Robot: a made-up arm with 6 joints.
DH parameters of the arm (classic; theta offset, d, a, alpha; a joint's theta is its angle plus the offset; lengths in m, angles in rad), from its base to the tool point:
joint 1: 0 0.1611 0 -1.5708
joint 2: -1.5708 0 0.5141 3.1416
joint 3: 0 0 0 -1.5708
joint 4: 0 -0.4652 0 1.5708
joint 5: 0 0.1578 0 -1.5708
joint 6: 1.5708 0 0 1.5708
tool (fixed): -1.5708 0 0 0
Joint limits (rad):
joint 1: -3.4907..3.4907
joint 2: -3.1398..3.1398
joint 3: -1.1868..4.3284
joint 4: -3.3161..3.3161
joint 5: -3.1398..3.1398
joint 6: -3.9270..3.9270
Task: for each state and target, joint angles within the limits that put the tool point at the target. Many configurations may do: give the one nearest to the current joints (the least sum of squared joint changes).
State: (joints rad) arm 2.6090 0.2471 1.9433 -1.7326 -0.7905 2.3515
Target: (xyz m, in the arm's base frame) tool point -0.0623 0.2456 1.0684
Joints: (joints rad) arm 2.0065 0.6127 2.5923 -1.2672 -0.7905 2.3515
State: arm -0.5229 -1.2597 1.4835 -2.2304 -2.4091 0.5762
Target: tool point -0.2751 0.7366 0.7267
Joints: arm -1.0805 -1.1855 1.3177 -2.2918 -2.4091 0.5762
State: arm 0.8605 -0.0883 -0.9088 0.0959 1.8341 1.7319
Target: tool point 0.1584 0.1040 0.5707
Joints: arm 1.3872 -0.7227 -0.8395 0.5225 1.8341 1.7319
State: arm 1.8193 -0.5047 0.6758 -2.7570 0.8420 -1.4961
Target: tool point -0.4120 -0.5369 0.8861
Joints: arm 1.1424 -0.7855 1.5643 -2.8631 0.8420 -1.4961
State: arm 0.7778 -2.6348 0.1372 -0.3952 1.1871 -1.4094
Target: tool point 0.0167 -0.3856 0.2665
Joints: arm 1.2584 -2.3660 -0.6154 -0.5515 1.1871 -1.4094
